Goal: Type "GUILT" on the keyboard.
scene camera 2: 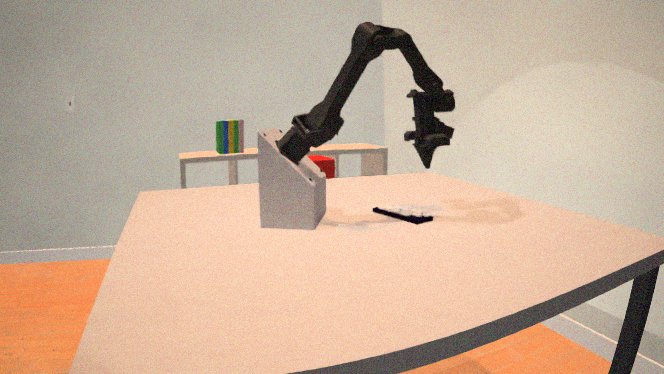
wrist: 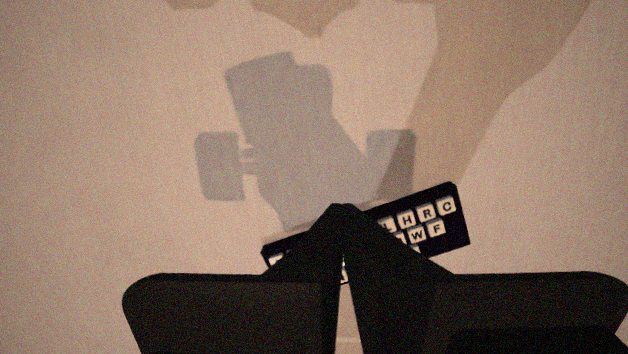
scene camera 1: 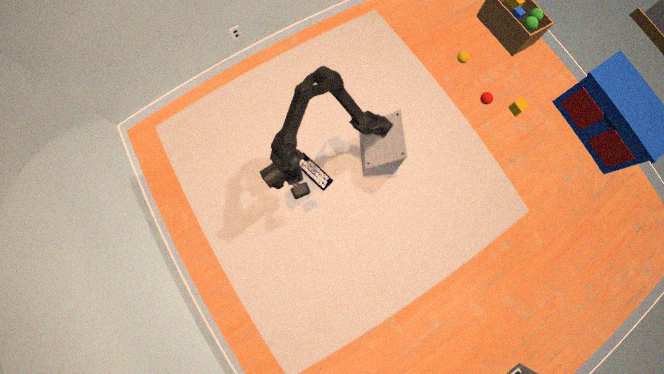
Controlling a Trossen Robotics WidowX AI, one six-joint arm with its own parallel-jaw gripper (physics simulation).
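Pixels of known places: gripper, fingertip midpoint: (scene camera 2: 427, 168) (wrist: 341, 213) (scene camera 1: 293, 179); arm's base, origin of the base link: (scene camera 2: 286, 153) (scene camera 1: 383, 126).
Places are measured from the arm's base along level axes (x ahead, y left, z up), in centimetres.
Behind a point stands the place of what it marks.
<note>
A small black keyboard with white letter keys (scene camera 1: 320, 176) @(z -16.3, x 28.0, y -8.5 cm) (scene camera 2: 411, 218) @(z -16.8, x 25.0, y -19.1 cm) (wrist: 426, 214) @(z -16.3, x 29.5, y -18.6 cm) lies flat on the pale table (scene camera 1: 380, 260) @(z -18.0, x 38.5, y 33.2 cm) (scene camera 2: 260, 280) @(z -18.0, x -24.5, y -29.3 cm), beyond the grey base block. My gripper (scene camera 2: 426, 166) @(z -5.5, x 37.4, y -13.7 cm) (wrist: 341, 213) @(z -5.5, x 37.4, y -13.7 cm) is shut and empty, points down and hangs well above the keyboard, touching no key. In the wrist view the fingers cover the keyboard's middle. The L, H, R, C, W and F keys show to the right of the fingertips, L partly. A sliver of a key shows at the left end. The G, U, I and T keys cannot be read there.
The grey base block (scene camera 1: 382, 145) @(z -1.1, x 5.9, y 4.2 cm) (scene camera 2: 287, 195) @(z -9.6, x -2.4, y -4.0 cm) carries the arm. A low shelf (scene camera 2: 205, 156) with upright books (scene camera 2: 230, 136) and a red box (scene camera 2: 324, 165) stand behind the table. Balls, a yellow cube (scene camera 1: 519, 106) and a blue bin (scene camera 1: 627, 100) are off the table.
</note>
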